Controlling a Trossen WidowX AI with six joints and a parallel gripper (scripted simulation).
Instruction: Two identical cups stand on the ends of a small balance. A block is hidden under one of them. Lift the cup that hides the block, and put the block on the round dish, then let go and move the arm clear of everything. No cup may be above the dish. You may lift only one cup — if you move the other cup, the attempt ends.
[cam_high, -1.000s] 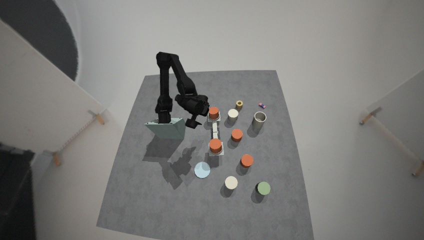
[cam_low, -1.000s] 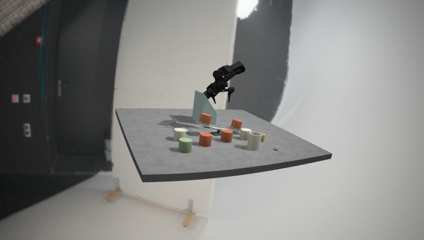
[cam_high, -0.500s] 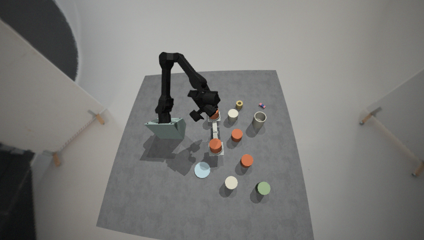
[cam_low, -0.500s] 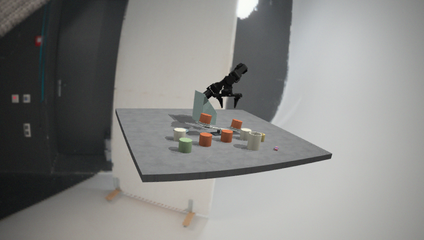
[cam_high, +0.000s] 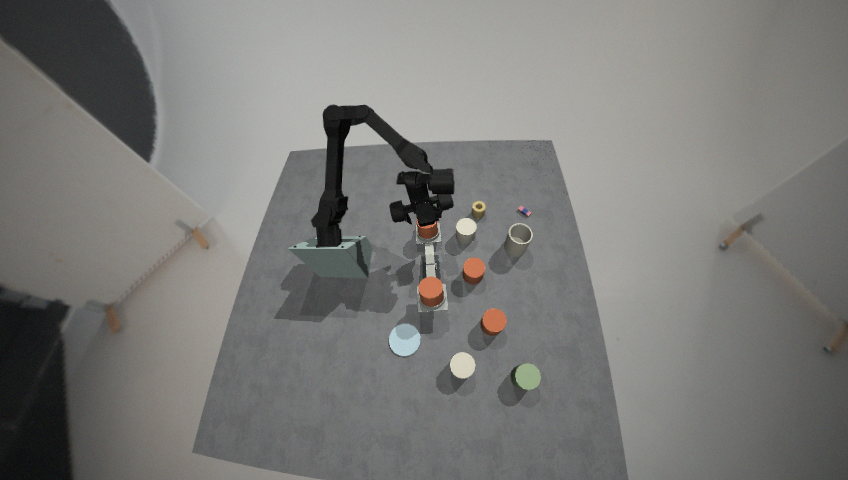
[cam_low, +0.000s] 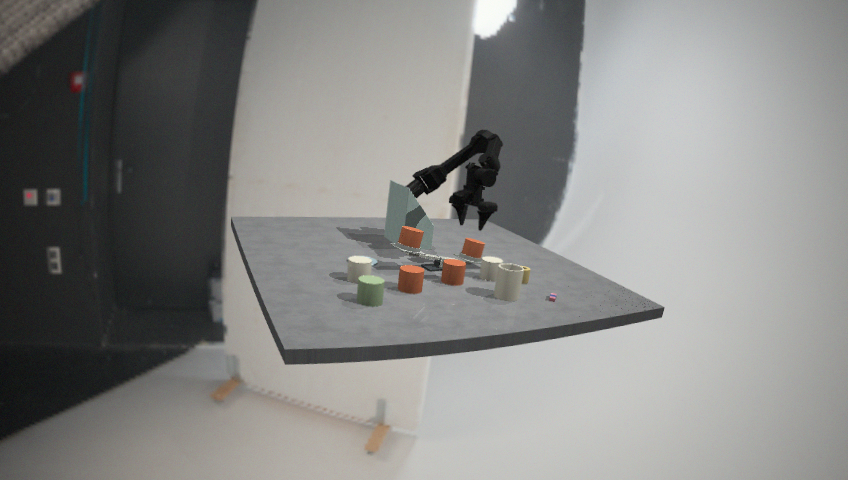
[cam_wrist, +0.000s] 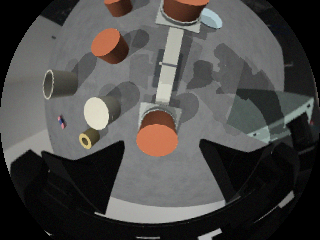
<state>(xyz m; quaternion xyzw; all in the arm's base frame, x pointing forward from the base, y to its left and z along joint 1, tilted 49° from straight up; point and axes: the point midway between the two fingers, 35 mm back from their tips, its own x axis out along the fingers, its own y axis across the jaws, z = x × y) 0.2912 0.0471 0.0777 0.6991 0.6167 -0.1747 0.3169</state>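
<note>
Now: the orange cup 4 cm to the left of my gripper tip and 8 cm below it. From my gripper tip the other things lie so: cream cup: 31 cm ahead, 6 cm to the right, 9 cm below; then pale green block: 2 cm to the left, 10 cm below; then yellow ring: 20 cm ahead, 9 cm to the left, 11 cm below.
</note>
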